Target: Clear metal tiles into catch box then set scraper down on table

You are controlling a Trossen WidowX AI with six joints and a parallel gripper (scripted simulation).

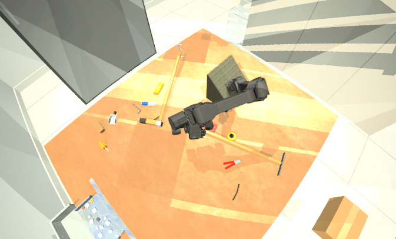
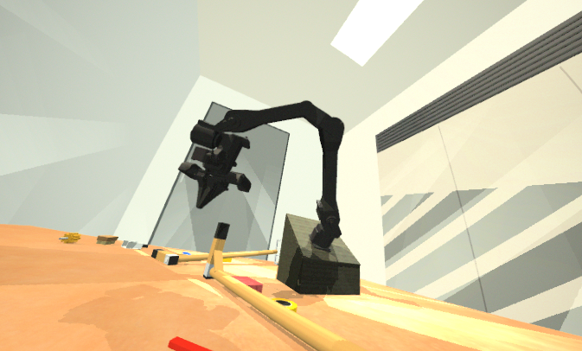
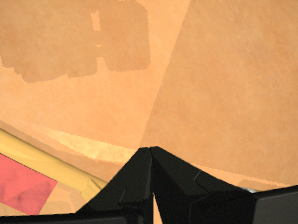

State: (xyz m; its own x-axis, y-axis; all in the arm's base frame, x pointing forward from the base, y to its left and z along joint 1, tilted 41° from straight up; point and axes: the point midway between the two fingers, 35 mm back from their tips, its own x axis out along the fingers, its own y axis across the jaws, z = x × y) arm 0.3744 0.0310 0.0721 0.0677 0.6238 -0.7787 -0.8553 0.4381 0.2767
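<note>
The yellow tape roll is 19 cm behind my gripper tip, 12 cm to the left of it and 15 cm below it. The rest, counted from my gripper tip: red clip: 9 cm behind, 24 cm to the left, 16 cm below; red block: 15 cm behind, 1 cm to the right, 15 cm below; long scraper: 17 cm behind, 16 cm to the left, 10 cm below.
</note>
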